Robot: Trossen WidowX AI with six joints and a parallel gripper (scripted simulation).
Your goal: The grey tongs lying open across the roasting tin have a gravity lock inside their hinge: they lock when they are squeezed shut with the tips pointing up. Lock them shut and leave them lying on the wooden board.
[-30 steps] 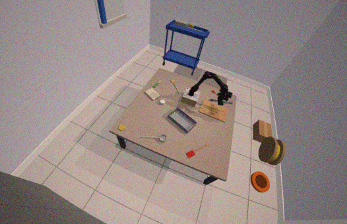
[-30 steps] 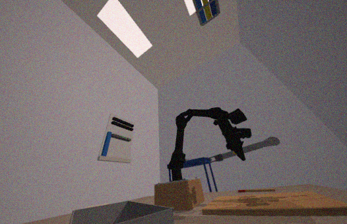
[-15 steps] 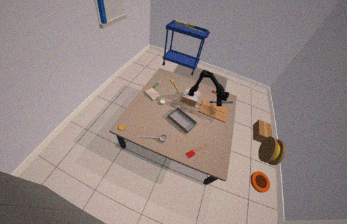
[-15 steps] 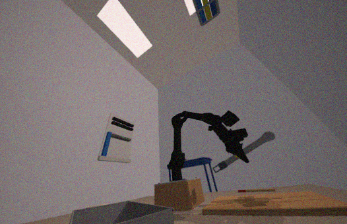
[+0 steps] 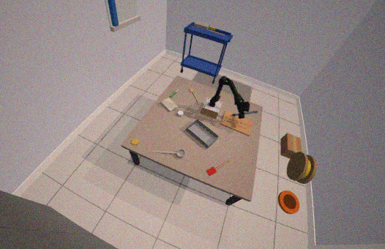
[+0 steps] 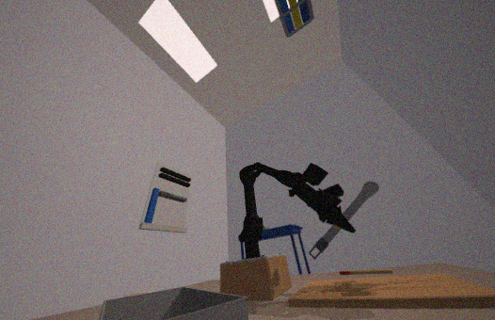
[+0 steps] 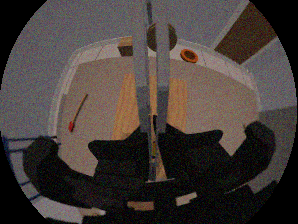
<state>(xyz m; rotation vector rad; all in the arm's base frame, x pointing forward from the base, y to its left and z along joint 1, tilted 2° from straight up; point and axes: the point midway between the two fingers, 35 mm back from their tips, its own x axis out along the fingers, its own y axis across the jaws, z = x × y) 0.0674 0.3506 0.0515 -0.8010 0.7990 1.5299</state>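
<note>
Right now the wooden board is 13 cm below my gripper tip and 2 cm to the right of it. The rest, counted from my gripper tip: pale block (85 cm to the right, 13 cm below, 5 cm ahead); red spatula (63 cm ahead, 15 cm to the right, 13 cm below); roasting tin (38 cm to the right, 32 cm ahead, 11 cm below).
</note>
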